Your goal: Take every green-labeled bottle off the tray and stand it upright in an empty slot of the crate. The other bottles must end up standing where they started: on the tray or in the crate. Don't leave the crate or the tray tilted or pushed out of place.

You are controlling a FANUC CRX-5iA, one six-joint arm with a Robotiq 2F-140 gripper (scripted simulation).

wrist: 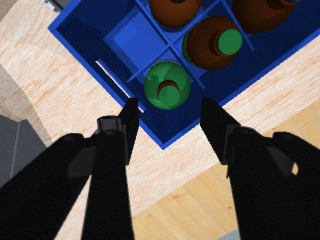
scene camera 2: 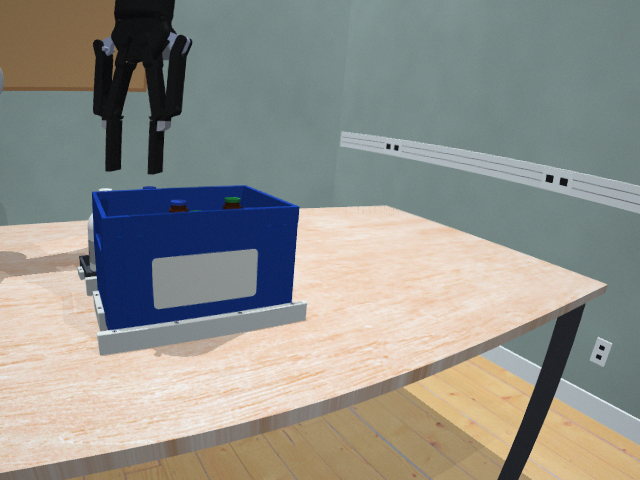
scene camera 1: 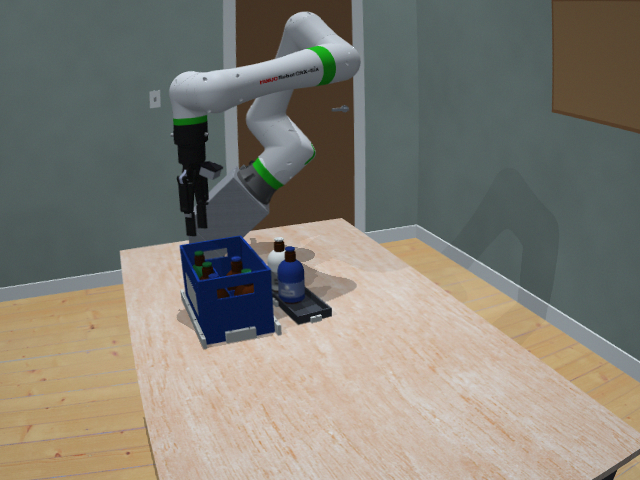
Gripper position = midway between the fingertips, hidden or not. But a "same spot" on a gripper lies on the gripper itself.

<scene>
gripper: wrist 169, 111; scene camera 2; scene camera 1
same spot on gripper: (scene camera 1: 186, 190) = (scene camera 2: 185, 68)
</scene>
